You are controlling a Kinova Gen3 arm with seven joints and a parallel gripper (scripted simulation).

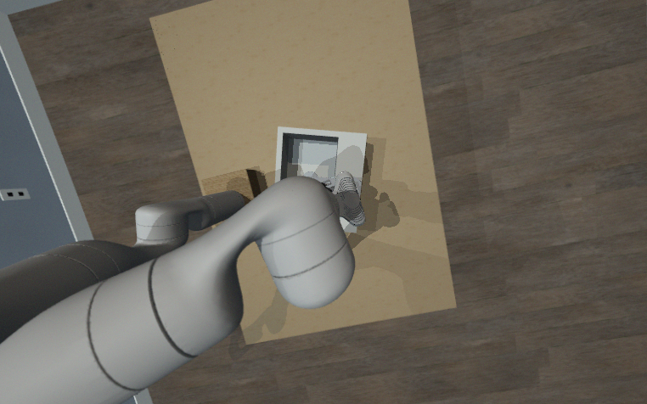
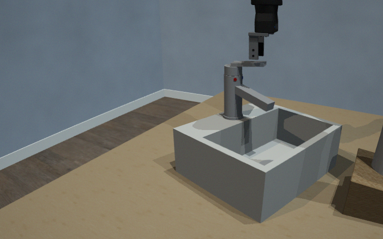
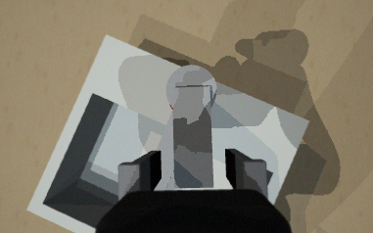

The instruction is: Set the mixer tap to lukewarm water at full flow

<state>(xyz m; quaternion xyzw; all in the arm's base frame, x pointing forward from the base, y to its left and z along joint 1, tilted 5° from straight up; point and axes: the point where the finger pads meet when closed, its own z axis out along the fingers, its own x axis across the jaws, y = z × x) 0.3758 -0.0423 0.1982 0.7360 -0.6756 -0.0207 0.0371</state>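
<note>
Now: the flat lever 40 mm below my hand and 20 mm ahead of it. From my hand the other things lie so: grey square sink: 270 mm below, 50 mm to the left, 50 mm behind; then grey mixer tap: 80 mm below, 40 mm ahead, 10 mm to the left.
</note>
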